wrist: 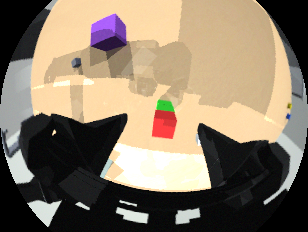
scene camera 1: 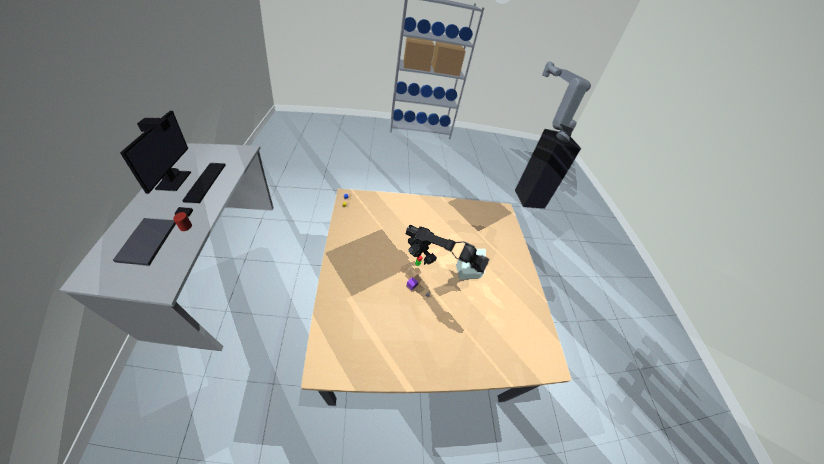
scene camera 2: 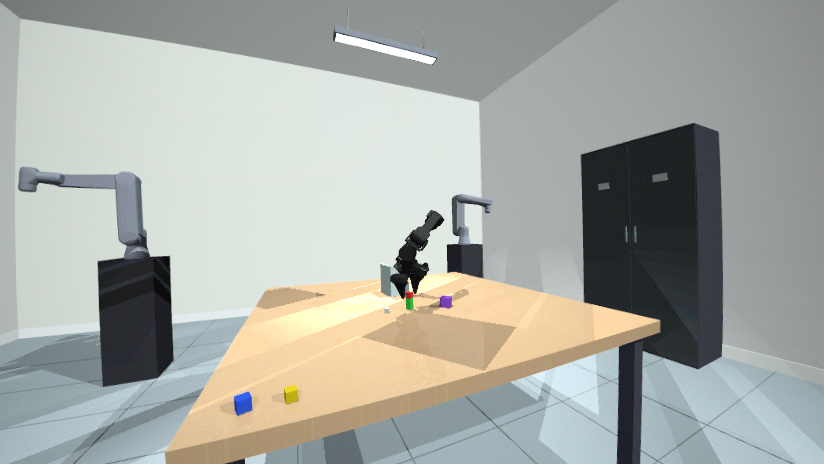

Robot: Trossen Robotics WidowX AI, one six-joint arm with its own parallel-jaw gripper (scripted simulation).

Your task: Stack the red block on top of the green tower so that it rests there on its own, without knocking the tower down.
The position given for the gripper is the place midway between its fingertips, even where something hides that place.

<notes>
The gripper (scene camera 2: 409,296) is open, holding nothing. Further things: a purple block (wrist: 108,33).
The gripper shows as well in the wrist view (wrist: 163,121).
</notes>
